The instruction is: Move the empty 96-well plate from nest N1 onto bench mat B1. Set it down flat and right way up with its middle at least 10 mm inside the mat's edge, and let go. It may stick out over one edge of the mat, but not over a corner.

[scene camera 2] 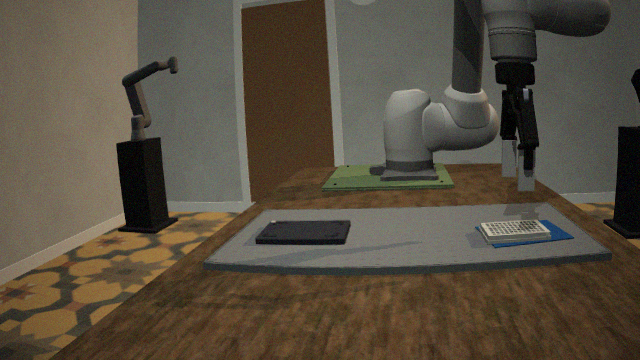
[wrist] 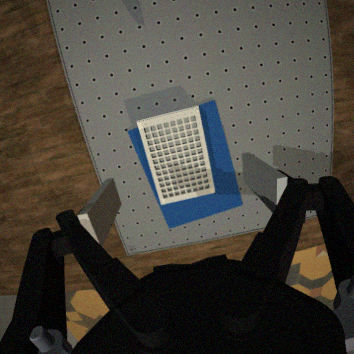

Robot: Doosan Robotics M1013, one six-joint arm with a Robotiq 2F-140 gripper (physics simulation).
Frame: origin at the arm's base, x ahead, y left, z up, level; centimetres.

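Seen in the pictures: gripper, between the fingertips: [scene camera 2: 516,183] [wrist: 179,179]; arm's base, origin of its link: [scene camera 2: 409,175].
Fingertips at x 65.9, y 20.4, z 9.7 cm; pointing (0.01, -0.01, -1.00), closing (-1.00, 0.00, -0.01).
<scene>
Pixels of each thing's top centre, then the offset from my fingertips to it. Level surfaces: height alone.
- white 96-well plate, centre of its top: [wrist: 177,159] [scene camera 2: 514,227] dy +0.1, dx -0.1, dz -8.3 cm
- blue bench mat B1, height of its surface: dz -9.7 cm
- dark nest N1, centre of its top: [scene camera 2: 304,227] dy -40.0, dx -3.7, dz -8.4 cm
- grey perforated board, height of its surface: dz -9.9 cm
- wooden table, height of its surface: dz -11.2 cm
The white 96-well plate [scene camera 2: 515,230] [wrist: 176,155] lies flat, wells up, on the blue bench mat B1 [scene camera 2: 561,231] [wrist: 226,150]. It sticks out a little over one long-side stretch and the far short edge in the wrist view, with blue showing at its other sides. The dark nest N1 [scene camera 2: 303,232] stands at the left of the grey board and holds no plate. My gripper [scene camera 2: 518,175] [wrist: 179,179] is open and empty, raised well above the plate, with its fingers wide apart.
The grey perforated board [scene camera 2: 385,255] [wrist: 280,75] bears the nest and the mat on the wooden table [scene camera 2: 350,310] [wrist: 45,165]. The arm's base stands on a green plate [scene camera 2: 350,181] behind the board. Another small arm stands on a black pedestal [scene camera 2: 142,185] at the left.
</scene>
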